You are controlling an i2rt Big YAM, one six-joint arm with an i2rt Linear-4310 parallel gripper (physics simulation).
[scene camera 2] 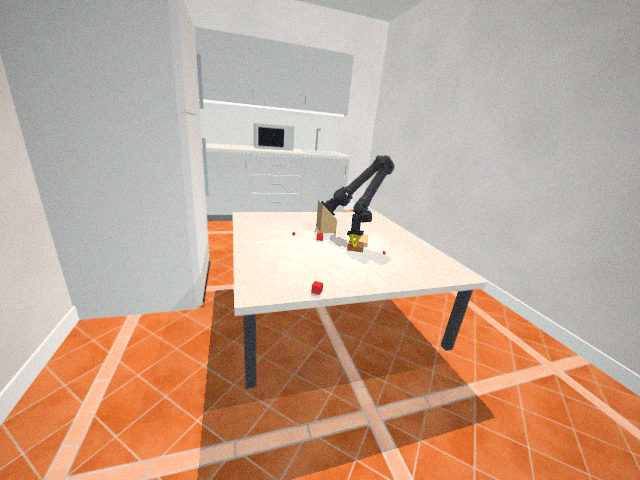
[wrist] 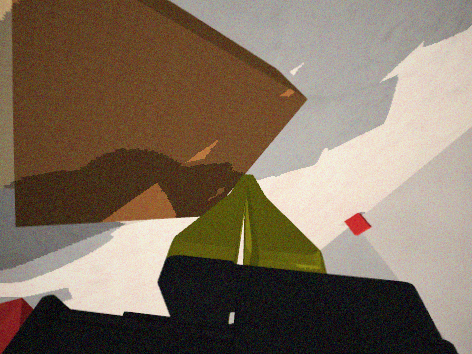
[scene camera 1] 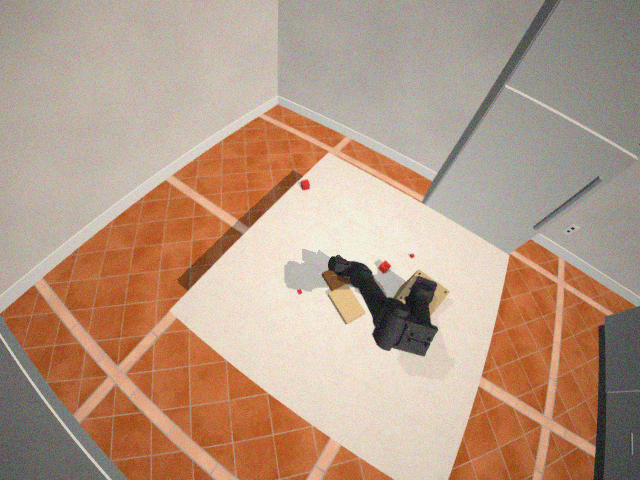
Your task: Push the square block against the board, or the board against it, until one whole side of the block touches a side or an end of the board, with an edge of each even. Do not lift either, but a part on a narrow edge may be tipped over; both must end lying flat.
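Where they show: gripper, fingertip midpoint: [scene camera 2: 353,247] [wrist: 247,182]; arm's base, origin of the base link: [scene camera 2: 327,209] [scene camera 1: 422,292].
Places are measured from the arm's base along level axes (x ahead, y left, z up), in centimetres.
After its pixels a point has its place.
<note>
The brown square block [scene camera 1: 334,281] {x 35.4, y 7.7, z -12.9 cm} [scene camera 2: 355,248] {x 39.6, y 2.5, z -13.8 cm} [wrist: 125,90] {x 34.7, y 8.7, z -12.9 cm} lies flat, partly in the arm's shadow. The pale wooden board [scene camera 1: 346,305] {x 25.9, y 15.4, z -12.9 cm} [scene camera 2: 364,240] {x 31.1, y 14.2, z -12.9 cm} lies flat close to one side of the block; a shaded strip of the board [wrist: 5,110] {x 31.6, y 8.7, z -12.9 cm} shows at the left edge of the wrist view. Whether they touch along the whole side, and whether their edges are even, I cannot tell. My gripper [scene camera 2: 354,244] {x 39.4, y 1.3, z -12.8 cm} [wrist: 247,182] {x 39.4, y 1.3, z -12.8 cm} is shut and empty, pointing down, its yellow-green tips at the block's edge near a corner. Contact there is unclear. In scene camera 1 the arm hides the fingertips.
Near the arm's base stands a tan wooden mount [scene camera 1: 439,292] {x -6.1, y -1.9, z 2.8 cm} [scene camera 2: 326,222] {x 6.6, y -2.8, z -7.7 cm}. Red cubes lie around: one [scene camera 1: 384,266] {x 17.1, y -10.7, z -11.9 cm} [scene camera 2: 320,236] {x 18.6, y -12.2, z -12.9 cm} beside the arm, a small one [scene camera 1: 299,291] {x 47.1, y 19.2, z -14.2 cm} [scene camera 2: 384,252] {x 47.6, y 18.8, z -14.6 cm} near the block, a small one [scene camera 1: 412,255] {x 5.3, y -25.8, z -14.2 cm} [scene camera 2: 293,233] {x 5.5, y -26.5, z -14.7 cm}, and one [scene camera 1: 305,184] {x 74.4, y -36.7, z -11.9 cm} [scene camera 2: 316,287] {x 76.8, y -39.2, z -12.4 cm} near the table edge.
</note>
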